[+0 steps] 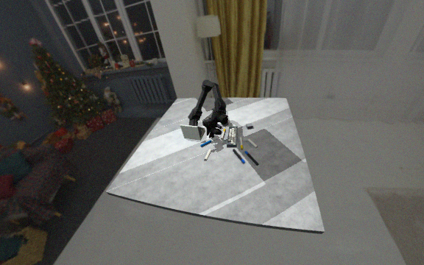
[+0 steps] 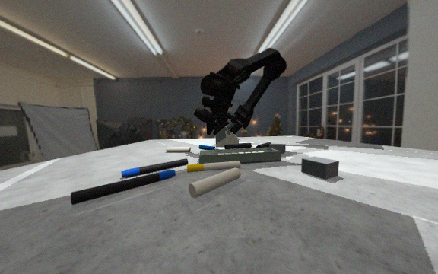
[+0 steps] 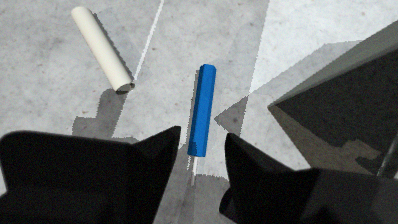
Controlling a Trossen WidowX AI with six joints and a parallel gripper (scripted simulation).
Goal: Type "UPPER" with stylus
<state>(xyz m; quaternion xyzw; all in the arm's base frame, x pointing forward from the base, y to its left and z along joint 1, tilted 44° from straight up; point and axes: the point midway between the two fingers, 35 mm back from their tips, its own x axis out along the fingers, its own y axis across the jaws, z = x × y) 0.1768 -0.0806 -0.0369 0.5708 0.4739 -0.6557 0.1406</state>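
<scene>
The blue stylus is 6 cm below my gripper tip. Also, from my gripper tip: thin metal tip: 6 cm below, 3 cm to the left, 2 cm ahead; then grey block: 29 cm ahead, 23 cm to the left, 5 cm below.
</scene>
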